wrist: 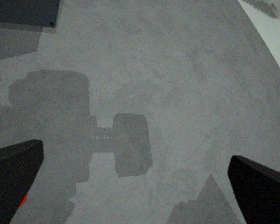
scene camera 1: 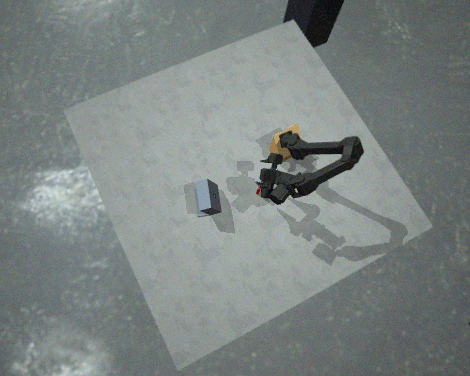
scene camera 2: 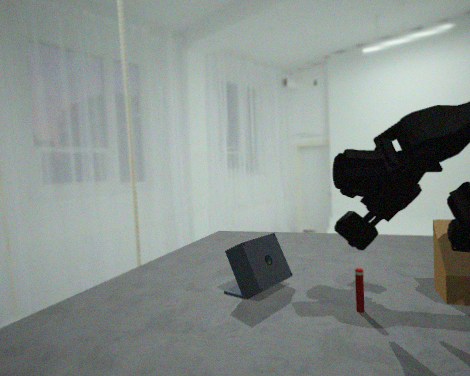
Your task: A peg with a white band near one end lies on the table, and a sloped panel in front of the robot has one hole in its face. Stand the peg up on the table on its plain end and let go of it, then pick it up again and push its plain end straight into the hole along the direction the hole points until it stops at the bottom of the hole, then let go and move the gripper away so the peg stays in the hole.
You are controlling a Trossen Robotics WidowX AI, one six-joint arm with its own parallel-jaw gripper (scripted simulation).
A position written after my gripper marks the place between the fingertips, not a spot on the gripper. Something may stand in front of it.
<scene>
My gripper (scene camera 2: 364,231) is open, holding nothing. Also in view: a sloped dark panel (scene camera 2: 252,273).
My gripper is seen too in the wrist view (wrist: 137,158).
</scene>
